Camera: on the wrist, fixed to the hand. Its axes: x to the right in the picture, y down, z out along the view.
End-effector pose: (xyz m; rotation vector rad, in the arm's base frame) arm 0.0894 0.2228 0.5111 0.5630 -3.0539 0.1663
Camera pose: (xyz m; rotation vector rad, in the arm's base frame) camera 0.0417 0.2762 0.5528 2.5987 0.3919 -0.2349
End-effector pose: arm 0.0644 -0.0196 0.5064 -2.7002 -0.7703 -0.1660
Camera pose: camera 0.1201 -0.0719 0.5385 -0.6719 2.6483 1.0647
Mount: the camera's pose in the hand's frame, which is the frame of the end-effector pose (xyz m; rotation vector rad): 0.0278 0.0625 -0.0468 -0.3293 0.5548 -3.0117
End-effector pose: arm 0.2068 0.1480 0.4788 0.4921 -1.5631 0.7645
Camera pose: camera 0.1916 0.2278 0.4951 1.3235 0.6414 -1.5267
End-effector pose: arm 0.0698 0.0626 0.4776 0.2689 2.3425 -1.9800
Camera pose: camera 0.0563 0.1211 0.4204 1.3702 -0.3993 -0.1016
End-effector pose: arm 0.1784 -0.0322 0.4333 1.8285 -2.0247 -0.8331
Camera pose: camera 0.1503 -0.0680 0.5026 -2.2163 -1.9552 0.3298
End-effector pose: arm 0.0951 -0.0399 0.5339 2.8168 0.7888 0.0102
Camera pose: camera 0.1479 -0.0681 0.5912 -0.7404 2.9135 0.2891
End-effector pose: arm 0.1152 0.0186 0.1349 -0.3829 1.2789 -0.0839
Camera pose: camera 0.0699 0.0585 0.0782 1.9122 0.0284 2.1286
